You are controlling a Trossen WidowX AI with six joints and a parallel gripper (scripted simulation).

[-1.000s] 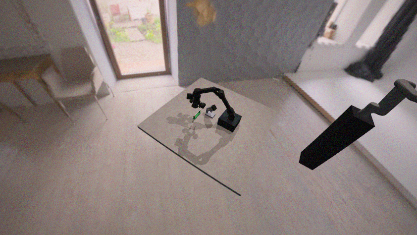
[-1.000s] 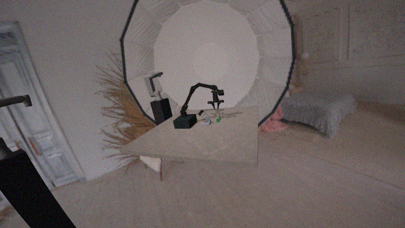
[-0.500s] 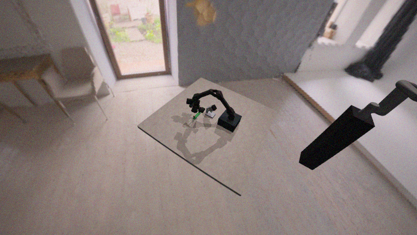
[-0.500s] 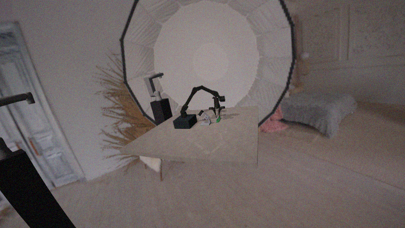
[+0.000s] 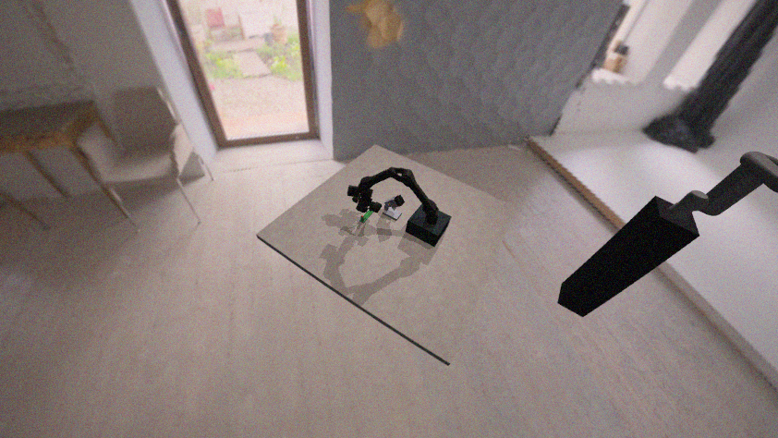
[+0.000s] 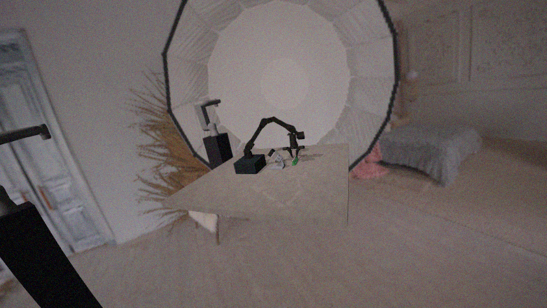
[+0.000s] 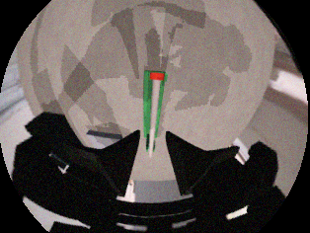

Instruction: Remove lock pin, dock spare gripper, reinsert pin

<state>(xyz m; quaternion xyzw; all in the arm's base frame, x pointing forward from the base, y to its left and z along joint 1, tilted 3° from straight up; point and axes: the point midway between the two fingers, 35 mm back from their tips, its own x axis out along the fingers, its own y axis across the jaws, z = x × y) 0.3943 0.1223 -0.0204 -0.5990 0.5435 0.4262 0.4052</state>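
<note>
Now: the green strip 3 cm below my gripper tip and 1 cm to the left of it. From my gripper tip the other things lie so: spare gripper 13 cm behind, 11 cm to the right, 7 cm above; grey mount 11 cm to the right, 10 cm behind, 1 cm above.
</note>
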